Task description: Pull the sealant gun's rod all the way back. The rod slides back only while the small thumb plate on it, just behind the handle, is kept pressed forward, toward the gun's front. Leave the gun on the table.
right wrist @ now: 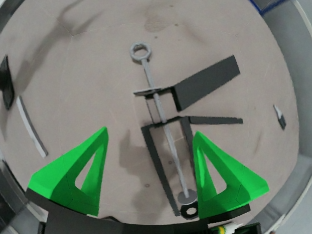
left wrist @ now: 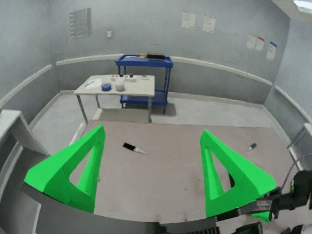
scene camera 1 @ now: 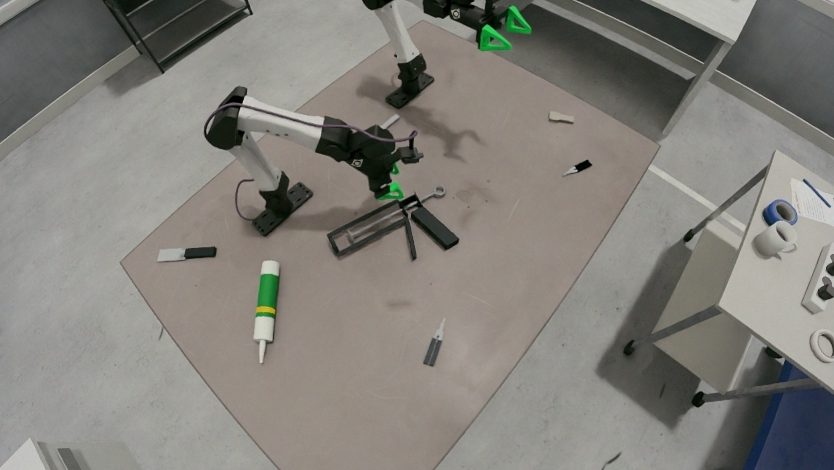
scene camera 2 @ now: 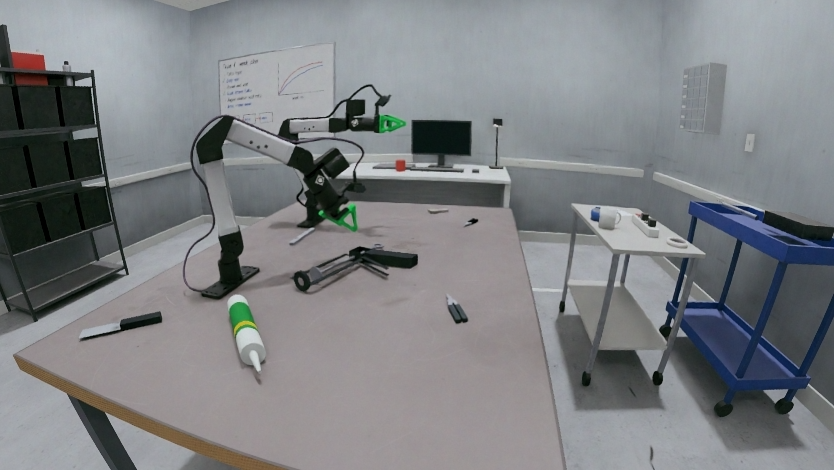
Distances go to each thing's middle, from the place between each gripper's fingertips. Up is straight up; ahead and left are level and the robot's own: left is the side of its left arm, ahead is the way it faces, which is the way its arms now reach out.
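Labels:
My right hand [scene camera 1: 400, 185]: 530 mm to the left of the scraper [scene camera 2: 153, 318], 420 mm past it, 100 mm above it. Scraper from my left hand: 91 cm to the right, 52 cm behind, 39 cm below.

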